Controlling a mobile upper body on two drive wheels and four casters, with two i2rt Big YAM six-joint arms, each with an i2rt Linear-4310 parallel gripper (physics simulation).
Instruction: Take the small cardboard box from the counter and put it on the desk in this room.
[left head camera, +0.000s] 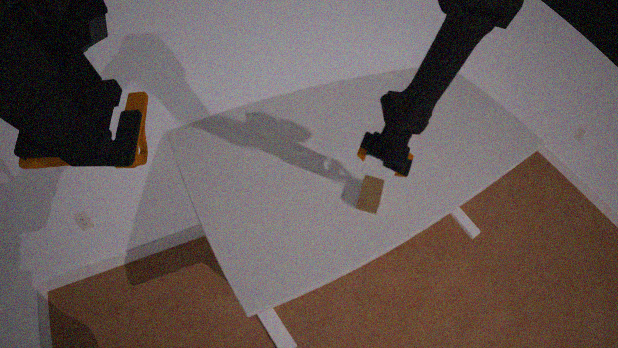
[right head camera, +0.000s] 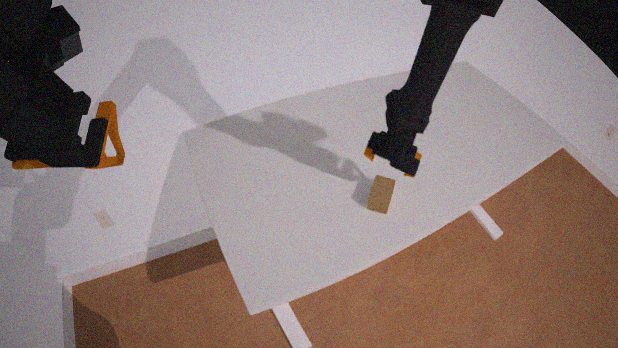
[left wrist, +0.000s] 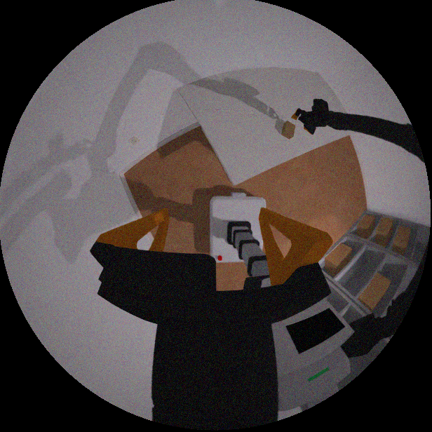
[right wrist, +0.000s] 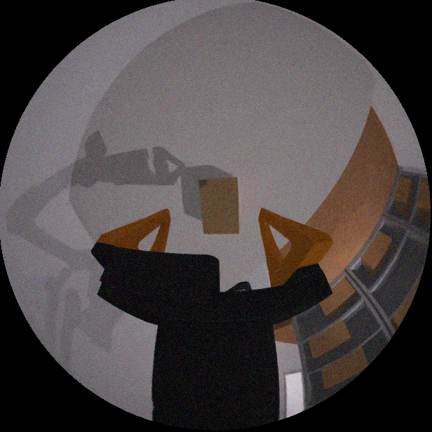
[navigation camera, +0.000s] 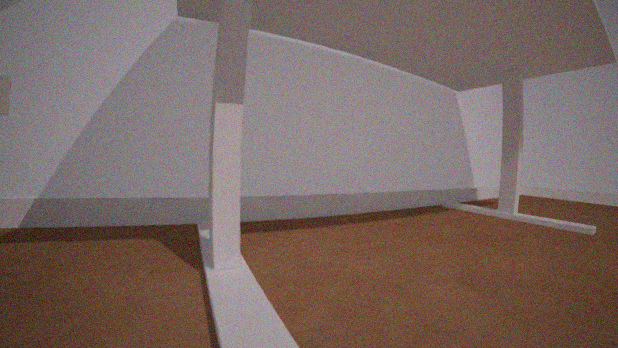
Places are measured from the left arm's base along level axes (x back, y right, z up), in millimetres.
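Pixels of known places: left gripper, fingertip midpoint: (left head camera: 109, 158) (right head camera: 93, 159); right gripper, fingertip midpoint: (left head camera: 379, 166) (right head camera: 388, 166).
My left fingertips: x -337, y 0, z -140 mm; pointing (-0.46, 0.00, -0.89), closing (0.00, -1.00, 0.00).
Observation:
Behind a point stands the place of what it marks.
The small cardboard box (left head camera: 371, 194) @(z -640, x -730, y 435 mm) (right head camera: 381, 194) @(z -640, x -731, y 435 mm) (left wrist: 288, 130) (right wrist: 220, 206) stands on the white desk (left head camera: 280, 240) @(z -690, x -616, y 188 mm) (right head camera: 280, 240) @(z -690, x -614, y 168 mm) (left wrist: 235, 145) (right wrist: 280, 90), nearer its right part in the head views. My right gripper (left head camera: 383, 167) @(z -563, x -761, y 449 mm) (right head camera: 392, 166) @(z -563, x -761, y 449 mm) (right wrist: 214, 213) is open and empty. It is above the desk, apart from the box; in the right wrist view the box shows beyond and between its fingertips. My left gripper (left wrist: 213, 212) is open and empty, off to the left of the desk, above the floor. The counter is not recognisable in these views.
The desk's white legs (navigation camera: 227, 180) @(z -1222, x -761, y 75 mm) (navigation camera: 511, 150) @(z -1092, x -1345, y 1143 mm) stand on the brown floor (left head camera: 500, 280) @(z -1410, x -728, y 1401 mm) (navigation camera: 425, 290) @(z -1410, x -744, y 437 mm). White walls rise behind the desk. My base carries a grey rack (left wrist: 352, 272) (right wrist: 367, 290) with several brown blocks, at the right in the wrist views.

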